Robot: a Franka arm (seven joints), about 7 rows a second.
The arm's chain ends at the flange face. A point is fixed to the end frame.
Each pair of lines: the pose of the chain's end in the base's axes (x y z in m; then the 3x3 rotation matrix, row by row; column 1 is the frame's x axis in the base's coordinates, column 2 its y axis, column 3 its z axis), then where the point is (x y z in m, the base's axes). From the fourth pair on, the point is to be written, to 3 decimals.
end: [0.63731 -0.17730 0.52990], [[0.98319 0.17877 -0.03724], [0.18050 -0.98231 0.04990], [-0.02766 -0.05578 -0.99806]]
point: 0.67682 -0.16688 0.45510
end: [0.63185 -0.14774 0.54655], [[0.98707 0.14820 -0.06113], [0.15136 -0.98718 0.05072], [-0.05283 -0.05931 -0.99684]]
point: 0.66974 -0.13851 0.47076
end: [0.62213 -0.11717 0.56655], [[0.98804 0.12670 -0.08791], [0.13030 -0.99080 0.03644], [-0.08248 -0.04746 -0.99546]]
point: 0.65807 -0.10990 0.48961
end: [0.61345 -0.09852 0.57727], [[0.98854 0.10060 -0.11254], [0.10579 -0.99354 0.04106], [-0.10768 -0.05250 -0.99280]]
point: 0.648 -0.092 0.499
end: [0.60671 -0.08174 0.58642], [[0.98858 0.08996 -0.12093], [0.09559 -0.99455 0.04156], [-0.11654 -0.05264 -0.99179]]
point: 0.640 -0.076 0.508
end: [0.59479 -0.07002 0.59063], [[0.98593 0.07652 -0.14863], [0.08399 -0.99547 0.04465], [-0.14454 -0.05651 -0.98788]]
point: 0.626 -0.064 0.512
